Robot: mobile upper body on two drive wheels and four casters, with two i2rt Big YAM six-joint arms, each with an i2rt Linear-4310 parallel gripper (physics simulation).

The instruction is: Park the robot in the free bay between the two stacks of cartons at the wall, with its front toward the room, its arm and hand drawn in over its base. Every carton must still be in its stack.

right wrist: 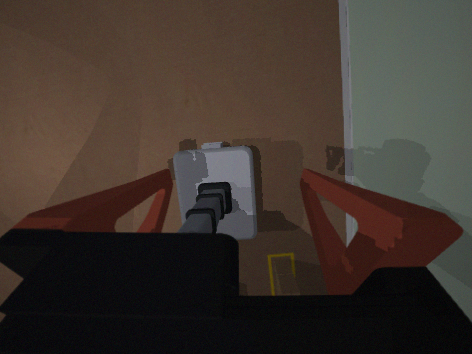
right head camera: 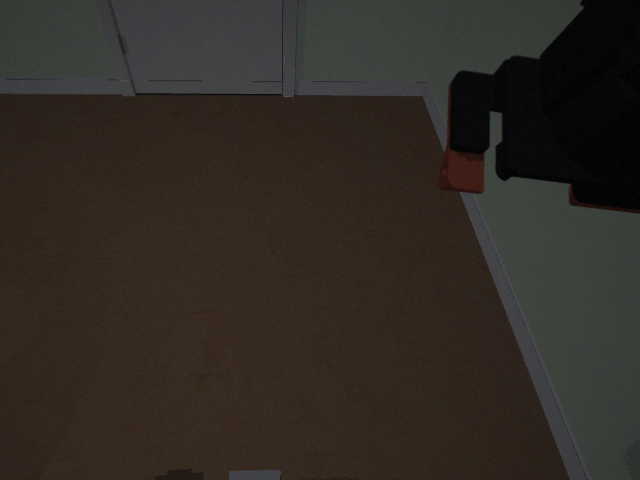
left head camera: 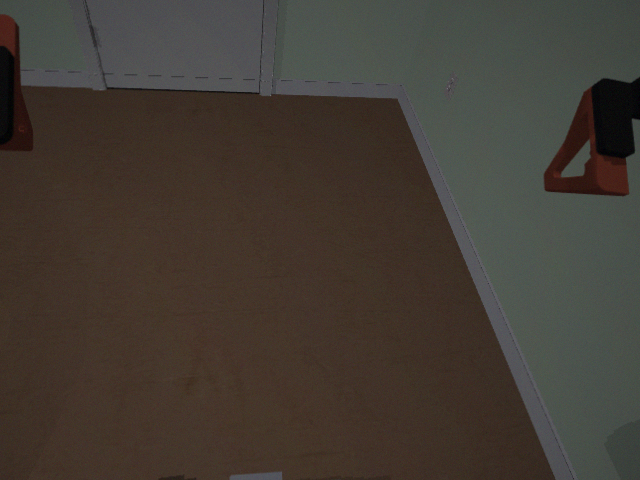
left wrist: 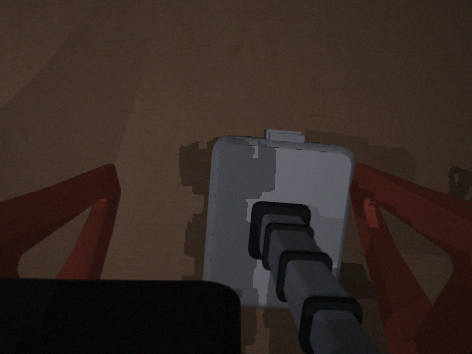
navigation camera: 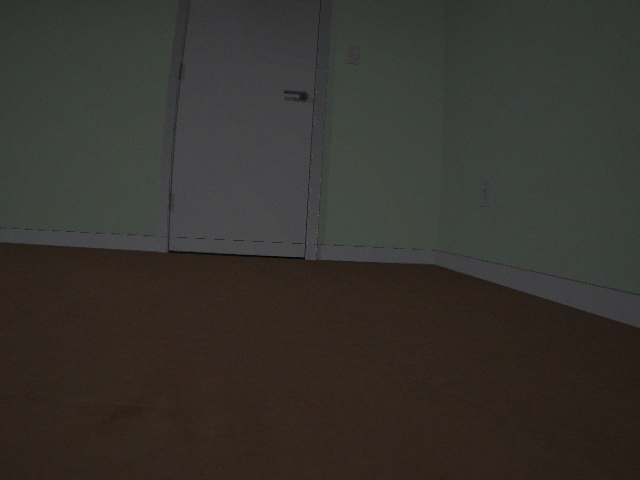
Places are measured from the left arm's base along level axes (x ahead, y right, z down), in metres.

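Pixels of known places: left gripper, fingertip midpoint: (left wrist: 235, 177); right gripper, fingertip midpoint: (right wrist: 236, 176) (right head camera: 506, 188) (left head camera: 602, 191).
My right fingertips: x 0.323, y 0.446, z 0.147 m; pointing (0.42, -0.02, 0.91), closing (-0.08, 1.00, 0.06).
Behind a point stands the place of what it marks.
The carton stacks do not show in the head or navigation views. In the right wrist view, part of a yellow floor outline (right wrist: 271, 275) @(x -0.815, y 0.595, z 1.409 m) shows at the bottom, beyond the base; I cannot tell whether the faint shape inside it is a carton. My pale grey base (left wrist: 310, 175) @(x 0.211, y 0.318, z 1.150 m) (right wrist: 232, 167) @(x 0.195, y 0.353, z 1.150 m) lies below both hands. My left gripper (left wrist: 235, 177) @(x 0.336, y -0.002, z 0.142 m) is open and empty, and one of its fingers shows at the left edge of the left head view. My right gripper (right wrist: 236, 176) @(x 0.322, y 0.446, z 0.147 m) (right head camera: 527, 191) @(x 0.322, y 0.446, z 0.147 m) is open and empty, held out high at the right.
A closed white door (left head camera: 175, 41) @(x 2.230, y -0.142, z 1.134 m) (right head camera: 206, 46) @(x 2.232, y -0.105, z 1.132 m) (navigation camera: 242, 155) @(x 2.231, y -0.112, z 0.853 m) stands ahead across the brown floor (left head camera: 258, 258) @(x 1.167, y 0.249, z 1.410 m) (navigation camera: 258, 361) @(x 0.852, y 0.164, z 1.410 m). A green wall (left head camera: 542, 248) @(x 0.924, y 1.147, z 1.002 m) (right wrist: 410, 75) @(x 0.575, y 1.168, z 0.875 m) with a white baseboard (left head camera: 465, 237) @(x 1.236, y 1.115, z 1.340 m) (right head camera: 509, 289) @(x 0.979, y 1.130, z 1.329 m) (navigation camera: 542, 289) @(x 1.397, y 1.105, z 1.380 m) runs along the right and meets the door wall at a corner.
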